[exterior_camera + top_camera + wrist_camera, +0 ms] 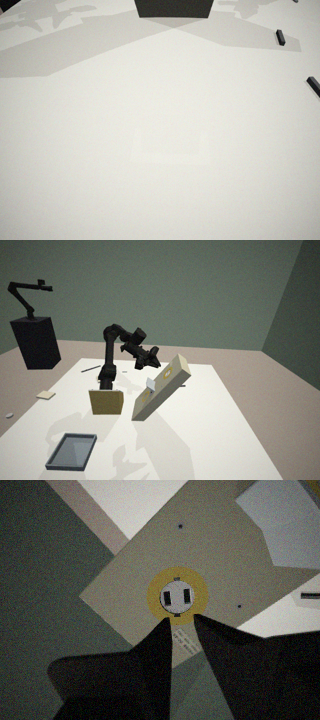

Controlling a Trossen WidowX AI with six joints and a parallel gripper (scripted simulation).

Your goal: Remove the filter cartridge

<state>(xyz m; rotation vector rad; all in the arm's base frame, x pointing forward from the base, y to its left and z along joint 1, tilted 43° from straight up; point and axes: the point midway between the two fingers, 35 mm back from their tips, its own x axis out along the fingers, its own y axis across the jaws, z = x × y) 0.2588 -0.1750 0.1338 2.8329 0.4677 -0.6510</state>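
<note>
Right now the white round filter cartridge is 60 mm ahead of my gripper tip, 10 mm to the right of it and 50 mm below it. Round my gripper tip: small grey flap 40 mm behind, 10 mm to the left, 140 mm below; then tray 410 mm behind, 230 mm to the right, 300 mm below.
</note>
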